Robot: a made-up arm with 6 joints.
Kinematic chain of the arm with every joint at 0, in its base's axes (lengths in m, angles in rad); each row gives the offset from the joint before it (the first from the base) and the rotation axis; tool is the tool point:
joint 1: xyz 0 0 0.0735 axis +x
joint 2: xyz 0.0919 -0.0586 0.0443 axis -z
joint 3: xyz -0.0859 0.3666 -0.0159 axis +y
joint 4: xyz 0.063 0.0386 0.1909 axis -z
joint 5: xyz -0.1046 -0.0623 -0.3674 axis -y
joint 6: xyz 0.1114 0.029 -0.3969 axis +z
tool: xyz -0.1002 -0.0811 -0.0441
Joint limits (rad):
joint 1: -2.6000..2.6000
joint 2: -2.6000..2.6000
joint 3: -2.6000..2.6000
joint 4: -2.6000..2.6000
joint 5: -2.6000..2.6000
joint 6: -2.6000..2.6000
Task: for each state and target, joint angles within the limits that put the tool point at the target. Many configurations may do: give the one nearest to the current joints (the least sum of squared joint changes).
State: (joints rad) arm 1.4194 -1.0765 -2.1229 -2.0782 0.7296 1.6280
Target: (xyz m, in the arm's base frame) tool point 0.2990 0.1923 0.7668
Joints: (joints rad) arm 1.1166 -0.2444 -1.8202 -2.2737 0.4577 1.6666
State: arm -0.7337 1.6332 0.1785 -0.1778 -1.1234 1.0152
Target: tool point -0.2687 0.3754 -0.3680
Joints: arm -0.6061 0.6988 0.5703 -0.0083 -1.1916 1.0892
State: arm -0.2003 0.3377 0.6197 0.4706 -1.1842 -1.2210
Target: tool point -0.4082 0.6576 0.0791
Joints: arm -0.0698 0.1614 0.7175 0.3768 -1.2230 -1.1968
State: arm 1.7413 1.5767 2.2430 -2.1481 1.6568 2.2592
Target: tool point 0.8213 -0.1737 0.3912
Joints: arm 1.7106 1.3380 2.2103 -1.9160 1.1054 2.1383
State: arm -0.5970 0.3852 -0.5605 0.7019 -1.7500 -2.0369
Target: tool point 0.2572 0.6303 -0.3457
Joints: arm -0.3570 0.6916 -0.5831 0.4757 -2.1070 -1.8689
